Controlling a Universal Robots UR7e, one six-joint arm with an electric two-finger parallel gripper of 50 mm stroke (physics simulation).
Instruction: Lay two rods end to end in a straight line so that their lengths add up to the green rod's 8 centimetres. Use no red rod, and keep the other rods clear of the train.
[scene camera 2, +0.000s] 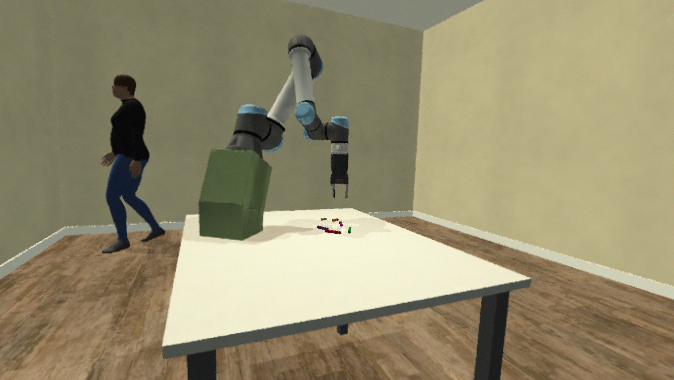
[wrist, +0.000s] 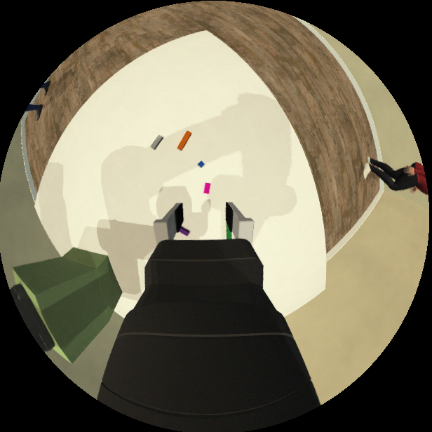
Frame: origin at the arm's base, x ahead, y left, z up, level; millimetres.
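Seen in the pictures: gripper, between the fingertips: (scene camera 2: 340, 197); arm's base, origin of its link: (scene camera 2: 243, 158).
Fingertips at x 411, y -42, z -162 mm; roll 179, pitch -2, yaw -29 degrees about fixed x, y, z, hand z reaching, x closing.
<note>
Offsets run from my fingertips to a thing's middle. Level surfaces: height alone.
My gripper (scene camera 2: 340, 195) (wrist: 204, 211) is open and empty, well above the table. In the wrist view a grey rod {124 mm down, 28 mm back, 141 mm left} (wrist: 157, 142) (scene camera 2: 324, 219) and an orange rod {124 mm down, 20 mm ahead, 112 mm left} (wrist: 184, 140) (scene camera 2: 335, 220) lie apart beyond the fingers. A small blue piece (wrist: 201, 164) and a short magenta rod {124 mm down, 12 mm ahead, 5 mm left} (wrist: 207, 188) (scene camera 2: 341, 225) lie nearer. A purple rod {124 mm down, 87 mm back, 35 mm right} (wrist: 184, 231) (scene camera 2: 322, 228) shows by the left finger, partly hidden. The green rod {124 mm down, 14 mm ahead, 89 mm right} (wrist: 229, 232) (scene camera 2: 349, 230) is mostly hidden behind the right finger. A red rod {124 mm down, 66 mm back, 105 mm right} (scene camera 2: 333, 231) lies at the purple rod's near end in the scene view; the gripper hides it in the wrist view.
The white table {129 mm down} (scene camera 2: 300, 280) (wrist: 200, 65) carries the rods. A green block-shaped pedestal (scene camera 2: 227, 195) (wrist: 75, 295) stands under the arm's base, left of the rods. A person in black (scene camera 2: 129, 130) is behind the table at left; a person in red (wrist: 419, 175) shows in the wrist view.
</note>
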